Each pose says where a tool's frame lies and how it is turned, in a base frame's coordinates. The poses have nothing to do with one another.
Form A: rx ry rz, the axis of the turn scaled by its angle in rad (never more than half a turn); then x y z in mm.
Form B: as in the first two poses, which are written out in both.
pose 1, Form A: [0.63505 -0.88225 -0.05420 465.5 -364.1 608.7]
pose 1, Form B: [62.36 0.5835 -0.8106 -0.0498 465.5 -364.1 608.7]
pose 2, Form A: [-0.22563 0.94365 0.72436 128.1 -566.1 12.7]
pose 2, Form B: [69.37 -0.1863 0.7793 0.5982 128.1 -566.1 12.7]
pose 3, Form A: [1.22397 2.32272 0.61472 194.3 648.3 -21.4]
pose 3, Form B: [154.50 0.4539 0.8614 0.2280 194.3 648.3 -21.4]
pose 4, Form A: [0.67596 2.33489 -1.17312 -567.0 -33.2 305.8]
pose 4, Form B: [154.64 0.2504 0.8651 -0.4346 -567.0 -33.2 305.8]
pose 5, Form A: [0.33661 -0.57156 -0.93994 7.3 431.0 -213.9]
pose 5, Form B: [65.91 0.2926 -0.4968 -0.8170 7.3 431.0 -213.9]
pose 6, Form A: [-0.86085 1.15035 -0.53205 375.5 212.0 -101.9]
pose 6, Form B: [87.79 -0.5619 0.7508 -0.3473 375.5 212.0 -101.9]
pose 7, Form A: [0.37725 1.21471 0.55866 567.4 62.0 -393.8]
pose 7, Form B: [79.60 0.2716 0.8744 0.4021 567.4 62.0 -393.8]
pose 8, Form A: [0.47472 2.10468 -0.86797 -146.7 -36.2 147.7]
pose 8, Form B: [133.25 0.2041 0.9050 -0.3732 -146.7 -36.2 147.7]
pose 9, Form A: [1.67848 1.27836 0.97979 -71.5 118.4 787.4]
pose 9, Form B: [133.28 0.7215 0.5495 0.4212 -71.5 118.4 787.4]
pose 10, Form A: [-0.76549 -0.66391 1.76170 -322.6 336.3 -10.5]
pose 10, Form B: [116.44 -0.3767 -0.3267 0.8668 -322.6 336.3 -10.5]
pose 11, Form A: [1.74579 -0.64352 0.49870 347.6 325.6 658.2]
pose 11, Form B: [110.37 0.9063 -0.3341 0.2589 347.6 325.6 658.2]
